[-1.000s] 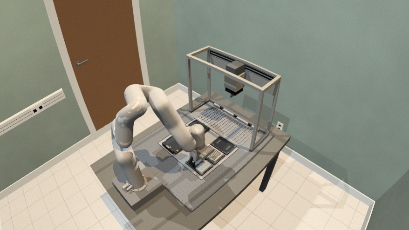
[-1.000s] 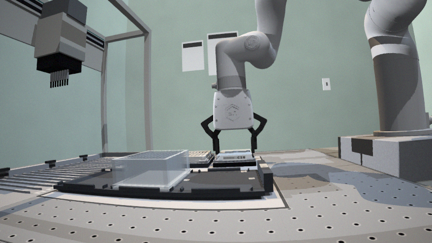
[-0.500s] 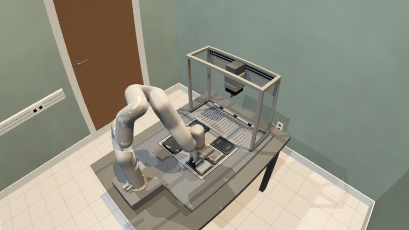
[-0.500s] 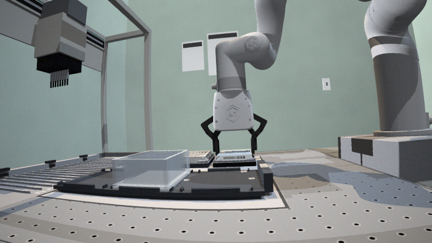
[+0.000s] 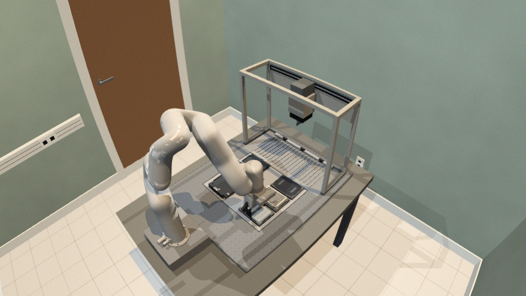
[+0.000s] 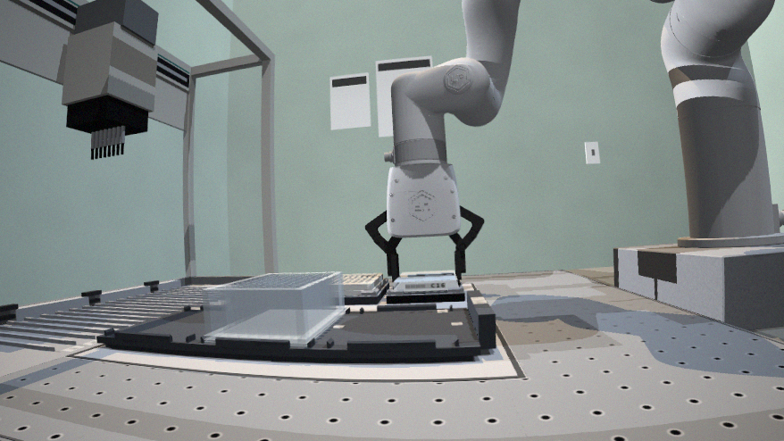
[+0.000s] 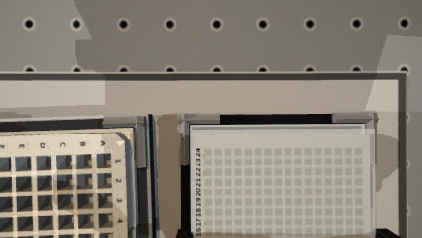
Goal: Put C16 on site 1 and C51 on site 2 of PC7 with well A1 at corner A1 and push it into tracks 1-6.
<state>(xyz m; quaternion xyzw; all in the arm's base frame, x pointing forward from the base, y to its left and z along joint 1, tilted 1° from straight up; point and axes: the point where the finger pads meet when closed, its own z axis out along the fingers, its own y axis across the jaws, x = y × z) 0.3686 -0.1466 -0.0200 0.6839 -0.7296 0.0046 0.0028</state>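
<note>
Now: the 384-well plate C16 10 mm below my hand. Also, from my hand: nest S3: 220 mm ahead, 20 mm below, 10 mm to the right; carrier PC7: 220 mm to the left, 130 mm ahead, 10 mm below; nest S1: 20 mm below.
</note>
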